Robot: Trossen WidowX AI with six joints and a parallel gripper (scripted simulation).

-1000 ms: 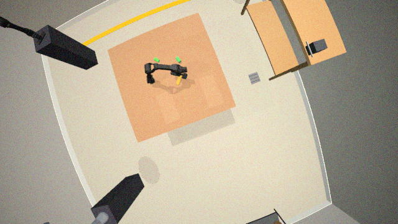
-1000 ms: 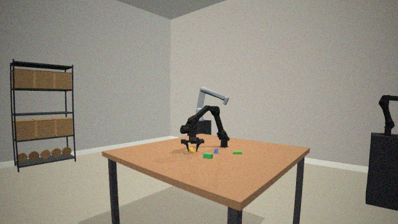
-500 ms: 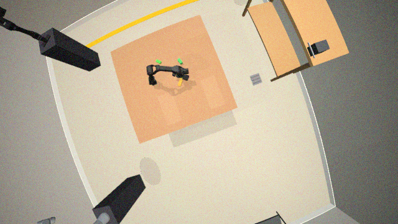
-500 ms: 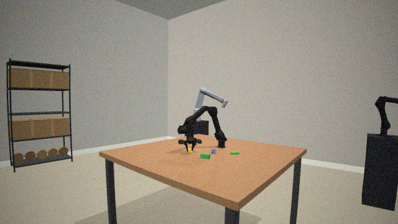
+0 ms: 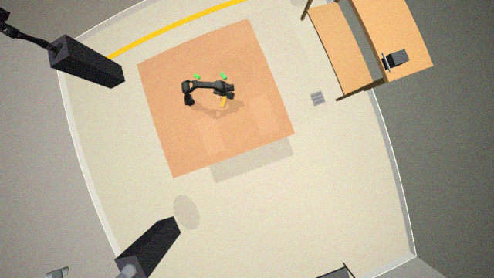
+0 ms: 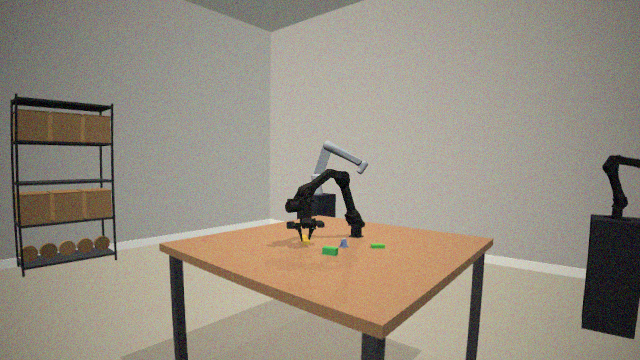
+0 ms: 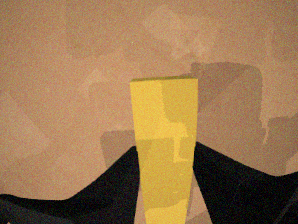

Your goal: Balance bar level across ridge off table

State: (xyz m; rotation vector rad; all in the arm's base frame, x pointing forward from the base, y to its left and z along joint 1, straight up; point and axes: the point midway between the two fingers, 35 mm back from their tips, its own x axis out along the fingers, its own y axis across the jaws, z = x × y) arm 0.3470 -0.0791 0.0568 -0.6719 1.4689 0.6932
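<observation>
Now: gripper tip 20 cm to the right of the green block, 5 cm short of it and 1 cm above it. The rest, counted from my gripper tip: yellow bar (2 cm to the right, 2 cm behind).
</observation>
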